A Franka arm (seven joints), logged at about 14 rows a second.
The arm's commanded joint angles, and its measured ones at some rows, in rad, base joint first. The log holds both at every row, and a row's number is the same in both.
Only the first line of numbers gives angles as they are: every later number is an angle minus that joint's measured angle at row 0.
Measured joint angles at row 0:
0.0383 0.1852 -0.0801 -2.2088 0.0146 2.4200 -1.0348
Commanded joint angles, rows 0 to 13:
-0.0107 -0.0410 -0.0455 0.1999 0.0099 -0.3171 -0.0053
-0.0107 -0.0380 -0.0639 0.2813 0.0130 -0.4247 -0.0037
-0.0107 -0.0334 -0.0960 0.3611 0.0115 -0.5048 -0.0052
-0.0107 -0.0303 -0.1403 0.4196 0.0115 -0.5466 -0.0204
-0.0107 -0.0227 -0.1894 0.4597 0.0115 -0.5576 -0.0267
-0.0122 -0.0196 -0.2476 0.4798 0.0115 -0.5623 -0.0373
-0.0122 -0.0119 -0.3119 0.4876 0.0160 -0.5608 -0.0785
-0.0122 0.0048 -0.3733 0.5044 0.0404 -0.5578 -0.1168
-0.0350 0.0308 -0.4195 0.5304 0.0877 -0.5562 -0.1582
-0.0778 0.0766 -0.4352 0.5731 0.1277 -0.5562 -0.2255
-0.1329 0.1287 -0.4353 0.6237 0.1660 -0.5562 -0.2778
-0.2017 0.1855 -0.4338 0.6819 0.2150 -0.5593 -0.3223
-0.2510 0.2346 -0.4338 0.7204 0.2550 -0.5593 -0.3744
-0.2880 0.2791 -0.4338 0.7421 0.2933 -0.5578 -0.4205
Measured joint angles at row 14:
-0.2149 0.1463 -0.4377 0.6178 0.2198 -0.5357 -0.3403
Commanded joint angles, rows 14 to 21:
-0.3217 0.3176 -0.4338 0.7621 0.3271 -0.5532 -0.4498
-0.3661 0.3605 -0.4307 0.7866 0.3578 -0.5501 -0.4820
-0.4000 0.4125 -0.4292 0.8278 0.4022 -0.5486 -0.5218
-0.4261 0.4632 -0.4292 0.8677 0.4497 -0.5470 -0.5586
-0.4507 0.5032 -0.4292 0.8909 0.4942 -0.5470 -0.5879
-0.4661 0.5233 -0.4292 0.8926 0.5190 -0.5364 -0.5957
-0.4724 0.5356 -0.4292 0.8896 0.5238 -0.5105 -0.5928
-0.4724 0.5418 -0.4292 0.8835 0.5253 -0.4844 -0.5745
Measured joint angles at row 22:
-0.4551 0.5091 -0.4354 0.8378 0.4994 -0.5024 -0.5767
